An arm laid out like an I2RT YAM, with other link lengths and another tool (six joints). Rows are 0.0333 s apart.
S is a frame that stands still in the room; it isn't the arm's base.
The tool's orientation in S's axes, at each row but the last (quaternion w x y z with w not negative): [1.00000, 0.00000, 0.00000, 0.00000]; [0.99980, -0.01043, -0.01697, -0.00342]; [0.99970, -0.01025, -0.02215, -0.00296]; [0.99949, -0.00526, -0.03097, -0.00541]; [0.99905, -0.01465, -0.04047, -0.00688]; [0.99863, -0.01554, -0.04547, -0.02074]
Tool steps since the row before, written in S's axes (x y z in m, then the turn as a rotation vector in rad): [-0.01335, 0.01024, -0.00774, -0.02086, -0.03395, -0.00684]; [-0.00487, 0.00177, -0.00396, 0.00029, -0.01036, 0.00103]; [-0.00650, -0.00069, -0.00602, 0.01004, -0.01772, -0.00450]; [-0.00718, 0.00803, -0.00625, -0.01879, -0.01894, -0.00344]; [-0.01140, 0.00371, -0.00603, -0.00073, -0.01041, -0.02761]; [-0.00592, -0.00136, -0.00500, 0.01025, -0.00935, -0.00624]
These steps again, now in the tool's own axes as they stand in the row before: [-0.01335, 0.01024, -0.00774, -0.02086, -0.03395, -0.00684]; [-0.00501, 0.00182, -0.00375, 0.00039, -0.01038, 0.00080]; [-0.00676, -0.00061, -0.00574, 0.00993, -0.01756, -0.00530]; [-0.00764, 0.00801, -0.00571, -0.01877, -0.01911, -0.00248]; [-0.01190, 0.00371, -0.00498, -0.00283, -0.00962, -0.02776]; [-0.00629, -0.00147, -0.00449, 0.01000, -0.00872, -0.00744]
